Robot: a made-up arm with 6 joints.
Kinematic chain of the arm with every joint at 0, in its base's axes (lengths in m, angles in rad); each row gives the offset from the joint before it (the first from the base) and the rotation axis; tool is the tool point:
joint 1: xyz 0 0 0.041 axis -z
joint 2: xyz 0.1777 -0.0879 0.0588 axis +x
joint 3: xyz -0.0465 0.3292 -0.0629 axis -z
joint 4: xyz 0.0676 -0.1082 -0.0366 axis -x
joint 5: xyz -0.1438 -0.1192 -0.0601 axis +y
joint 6: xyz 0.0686 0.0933 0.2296 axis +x
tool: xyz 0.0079 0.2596 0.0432
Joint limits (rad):
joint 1: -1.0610..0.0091
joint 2: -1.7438..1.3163
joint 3: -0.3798..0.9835
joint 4: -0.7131..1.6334
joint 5: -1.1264..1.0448
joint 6: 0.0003..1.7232
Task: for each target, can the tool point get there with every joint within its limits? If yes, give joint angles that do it. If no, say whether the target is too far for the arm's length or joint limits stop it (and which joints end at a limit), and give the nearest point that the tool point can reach.
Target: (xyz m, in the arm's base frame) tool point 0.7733 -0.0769 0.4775
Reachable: no: joint limits stop it (at a limit: joint 1, joint 2, joint 3, joint 5) | nearest point 0.5529 -0.0326 0.4091 | short by 0.235 m
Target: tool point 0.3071 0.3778 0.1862
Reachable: yes | joints -0.6069 -0.2617 -0.1477 -0.2325 0.7411 1.3774
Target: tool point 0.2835 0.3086 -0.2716
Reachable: yes | joints -0.6649 -1.2086 0.4484 0.9103 0.5240 0.9401
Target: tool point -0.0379 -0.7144 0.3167
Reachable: no: joint limits stop it (at a limit: joint 1, joint 2) | nearest point -0.0591 -0.4081 0.3337 | short by 0.308 m
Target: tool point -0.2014 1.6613 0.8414
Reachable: no: too far | nearest point -0.0788 0.6502 0.4126 | short by 1.105 m
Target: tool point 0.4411 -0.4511 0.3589
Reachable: no: joint limits stop it (at a limit: joint 1, joint 2, joint 3) | nearest point 0.3530 -0.3062 0.3365 | short by 0.171 m
